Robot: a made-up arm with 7 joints.
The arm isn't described. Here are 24 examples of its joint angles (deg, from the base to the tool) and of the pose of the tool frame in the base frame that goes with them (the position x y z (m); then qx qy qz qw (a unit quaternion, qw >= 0)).
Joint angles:
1: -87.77 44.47 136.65 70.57 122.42 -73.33 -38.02
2: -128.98 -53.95 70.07 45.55 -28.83 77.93 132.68
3: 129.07 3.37 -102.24 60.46 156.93 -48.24 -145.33
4: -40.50 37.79 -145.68 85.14 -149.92 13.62 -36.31
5: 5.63 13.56 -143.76 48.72 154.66 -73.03 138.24
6: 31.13 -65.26 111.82 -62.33 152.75 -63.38 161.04
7: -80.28 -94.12 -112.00 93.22 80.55 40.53 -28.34
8: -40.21 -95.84 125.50 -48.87 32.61 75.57 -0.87
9: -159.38 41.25 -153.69 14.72 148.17 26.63 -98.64
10: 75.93 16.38 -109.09 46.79 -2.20 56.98 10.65
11: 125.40 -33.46 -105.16 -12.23 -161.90 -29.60 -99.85
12: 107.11 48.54 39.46 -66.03 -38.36 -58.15 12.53
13: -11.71 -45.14 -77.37 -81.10 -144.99 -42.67 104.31
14: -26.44 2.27 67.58 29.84 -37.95 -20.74 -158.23
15: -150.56 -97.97 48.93 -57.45 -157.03 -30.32 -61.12
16: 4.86 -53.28 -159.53 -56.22 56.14 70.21 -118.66
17: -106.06 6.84 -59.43 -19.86 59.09 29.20 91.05
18: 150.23 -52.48 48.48 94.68 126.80 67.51 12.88
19: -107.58 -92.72 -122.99 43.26 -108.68 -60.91 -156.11
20: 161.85 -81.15 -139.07 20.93 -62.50 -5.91 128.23
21: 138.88 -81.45 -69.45 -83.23 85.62 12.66 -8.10
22: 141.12 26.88 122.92 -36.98 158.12 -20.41 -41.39
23: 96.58 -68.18 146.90 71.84 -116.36 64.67 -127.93
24: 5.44 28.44 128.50 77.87 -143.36 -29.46 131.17
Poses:
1: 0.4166 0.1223 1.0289 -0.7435 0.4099 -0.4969 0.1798
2: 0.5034 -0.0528 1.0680 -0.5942 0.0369 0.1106 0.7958
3: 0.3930 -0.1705 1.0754 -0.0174 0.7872 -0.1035 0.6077
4: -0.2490 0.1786 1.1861 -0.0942 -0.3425 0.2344 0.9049
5: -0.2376 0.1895 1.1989 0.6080 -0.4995 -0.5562 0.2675
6: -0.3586 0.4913 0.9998 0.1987 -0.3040 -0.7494 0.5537
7: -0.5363 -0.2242 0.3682 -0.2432 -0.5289 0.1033 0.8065
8: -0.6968 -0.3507 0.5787 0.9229 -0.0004 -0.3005 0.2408
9: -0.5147 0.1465 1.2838 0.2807 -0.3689 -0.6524 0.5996
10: 0.3234 0.0874 1.2035 -0.2041 0.7234 0.2488 0.6109
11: 0.2164 0.3992 1.3014 -0.2856 0.0379 -0.8409 0.4581
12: 0.1719 -0.1527 1.1215 -0.5050 -0.1793 -0.5560 0.6354
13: -0.3158 -0.5538 0.8690 -0.0311 -0.4250 0.8978 0.1110
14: 0.1746 -0.1652 1.4051 0.0654 -0.1368 0.9578 0.2442
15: 0.4475 -0.5034 0.1693 0.2644 0.8476 -0.2196 0.4044
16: -0.3801 -0.0465 1.2111 -0.0086 -0.4557 -0.8299 0.3217
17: 0.1069 0.1174 1.4071 -0.2400 0.1104 0.1572 0.9516
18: -0.0882 0.4793 0.9798 -0.6588 0.1230 0.0624 0.7396
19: -0.1183 -0.7467 0.4165 0.0529 -0.5480 0.3320 0.7660
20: 0.8618 0.1976 0.5390 -0.5833 0.4166 -0.5506 0.4279
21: 0.0212 0.6952 0.4384 -0.3669 -0.6498 -0.3138 0.5871
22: -0.3078 -0.4356 1.2192 0.3397 -0.1615 -0.1649 0.9118
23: -0.3002 0.7158 0.4671 -0.5231 -0.1866 0.5126 0.6548
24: -0.1578 -0.4130 1.1057 0.6046 0.1747 -0.7586 0.1688
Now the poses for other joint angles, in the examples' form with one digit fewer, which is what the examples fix.
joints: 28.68 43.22 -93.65 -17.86 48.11 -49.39 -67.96
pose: 0.285 -0.423 1.206 0.177 -0.348 0.454 0.801
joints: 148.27 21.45 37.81 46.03 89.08 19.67 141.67
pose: -0.642 -0.043 1.131 0.154 -0.484 -0.522 0.685
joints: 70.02 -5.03 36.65 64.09 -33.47 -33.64 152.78
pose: -0.224 -0.362 1.252 -0.132 -0.288 0.842 0.436
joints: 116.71 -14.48 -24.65 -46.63 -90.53 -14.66 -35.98
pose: 0.003 0.553 1.142 -0.483 0.103 0.337 0.802
